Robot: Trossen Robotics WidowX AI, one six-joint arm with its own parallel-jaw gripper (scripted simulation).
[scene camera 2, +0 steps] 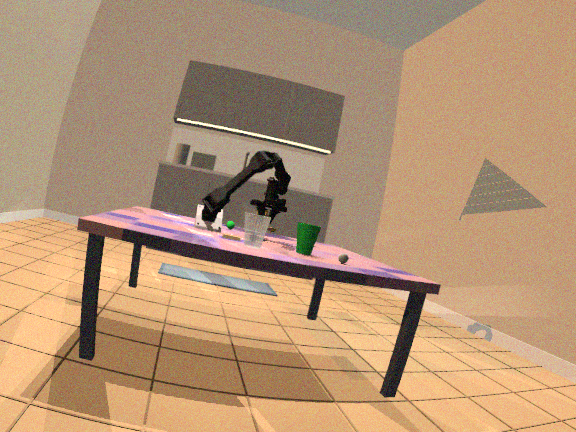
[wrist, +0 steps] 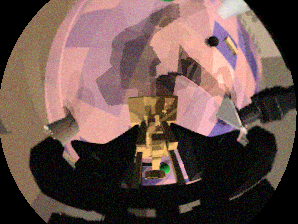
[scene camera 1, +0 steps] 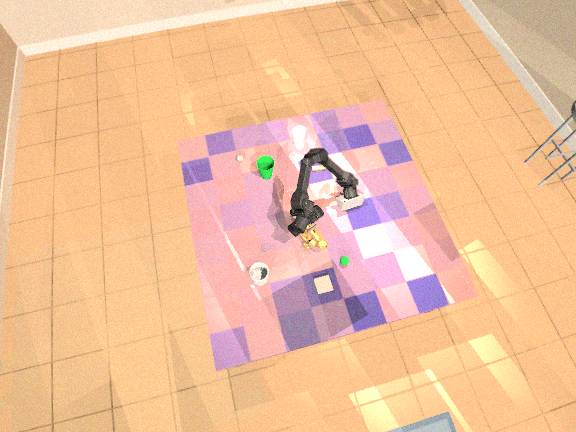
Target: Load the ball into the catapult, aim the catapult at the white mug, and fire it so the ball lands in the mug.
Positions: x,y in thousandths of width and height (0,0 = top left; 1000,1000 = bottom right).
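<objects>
Looking at the scene, I see a clear glass (scene camera 2: 444,524), and the clear glass is 1.45 m from the lens.
</objects>
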